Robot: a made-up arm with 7 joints. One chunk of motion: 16 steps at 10 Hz.
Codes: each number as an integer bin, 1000 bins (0 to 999) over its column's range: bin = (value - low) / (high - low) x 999, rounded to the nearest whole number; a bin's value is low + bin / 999 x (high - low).
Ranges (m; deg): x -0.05..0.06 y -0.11..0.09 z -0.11..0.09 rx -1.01..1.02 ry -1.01..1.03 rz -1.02..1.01
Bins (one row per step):
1: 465 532 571 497 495 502
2: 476 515 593 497 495 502
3: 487 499 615 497 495 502
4: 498 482 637 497 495 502
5: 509 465 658 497 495 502
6: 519 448 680 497 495 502
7: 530 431 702 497 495 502
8: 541 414 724 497 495 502
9: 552 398 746 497 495 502
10: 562 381 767 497 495 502
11: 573 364 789 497 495 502
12: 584 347 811 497 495 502
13: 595 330 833 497 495 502
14: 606 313 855 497 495 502
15: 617 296 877 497 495 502
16: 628 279 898 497 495 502
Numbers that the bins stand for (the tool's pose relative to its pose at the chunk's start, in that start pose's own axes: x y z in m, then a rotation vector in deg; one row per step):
1: 0.0012 -0.0035 0.0043 0.00 0.00 0.00
2: 0.0024 -0.0069 0.0087 0.00 0.00 0.00
3: 0.0036 -0.0101 0.0131 0.00 0.00 0.00
4: 0.0048 -0.0135 0.0175 0.00 0.00 0.00
5: 0.0060 -0.0169 0.0217 0.00 0.00 0.00
6: 0.0071 -0.0203 0.0261 0.00 0.00 0.00
7: 0.0084 -0.0237 0.0305 0.00 0.00 0.00
8: 0.0096 -0.0271 0.0349 0.00 0.00 0.00
9: 0.0108 -0.0303 0.0393 0.00 0.00 0.00
10: 0.0119 -0.0337 0.0436 0.00 0.00 0.00
11: 0.0131 -0.0371 0.0480 0.00 0.00 0.00
12: 0.0143 -0.0405 0.0524 0.00 0.00 0.00
13: 0.0155 -0.0439 0.0568 0.00 0.00 0.00
14: 0.0167 -0.0473 0.0612 0.00 0.00 0.00
15: 0.0179 -0.0507 0.0656 0.00 0.00 0.00
16: 0.0191 -0.0541 0.0698 0.00 0.00 0.00

